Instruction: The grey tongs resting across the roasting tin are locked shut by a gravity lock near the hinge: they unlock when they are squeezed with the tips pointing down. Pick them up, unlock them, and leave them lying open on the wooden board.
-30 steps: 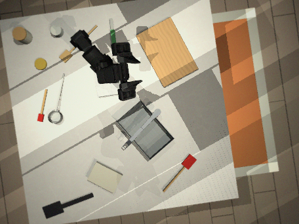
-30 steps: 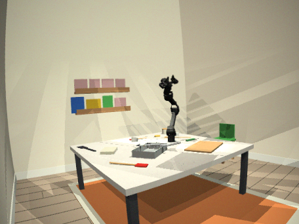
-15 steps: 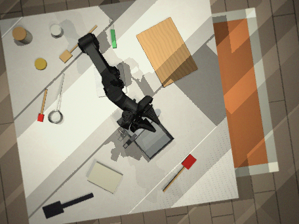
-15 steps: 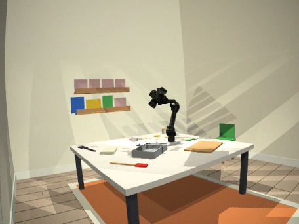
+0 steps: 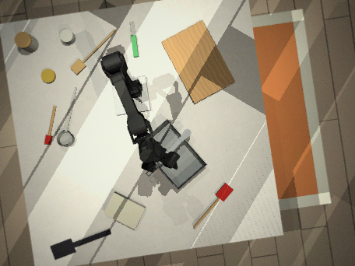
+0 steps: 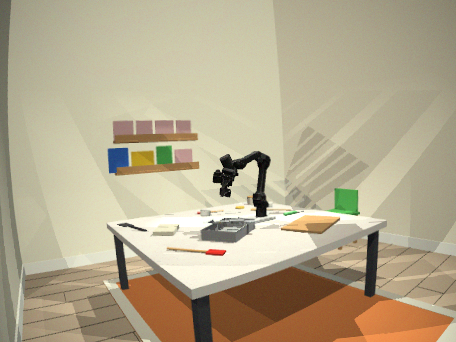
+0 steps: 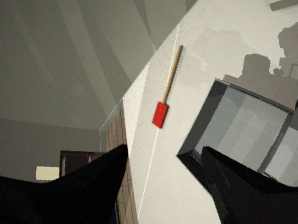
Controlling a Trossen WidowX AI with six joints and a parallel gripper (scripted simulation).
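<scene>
Right now the roasting tin is 4 cm behind my gripper tip and 20 cm below it. The rest, counted from my gripper tip: beige block 24 cm ahead, 27 cm to the right, 22 cm below; red spatula 23 cm ahead, 20 cm to the left, 23 cm below; wooden board 50 cm behind, 16 cm to the left, 22 cm below.
</scene>
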